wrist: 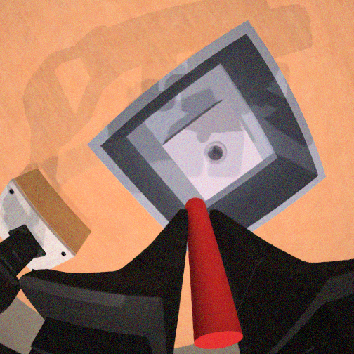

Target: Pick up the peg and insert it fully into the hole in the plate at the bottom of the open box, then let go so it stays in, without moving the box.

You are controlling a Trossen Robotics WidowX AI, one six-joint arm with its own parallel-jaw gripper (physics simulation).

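Observation:
The red peg (pixel 212 275) is held between the two black fingers of my gripper (pixel 197 215), which is shut on it. One end of the peg is near the camera and its far end points away toward the box. The grey open box (pixel 295 120) stands on the table beyond the fingertips, turned at an angle, with its near corner partly hidden behind the peg and fingers. A pale plate (pixel 190 165) lies at the bottom of the box. The round dark hole (pixel 215 153) in the plate shows just above the peg's far end in the view.
A brown and white block-like part (pixel 55 207) with a black piece attached stands at the left edge, beside the left finger. The orange table (pixel 40 30) carries shadows of the arm. Shadows also fall inside the box. The box walls rise around the plate.

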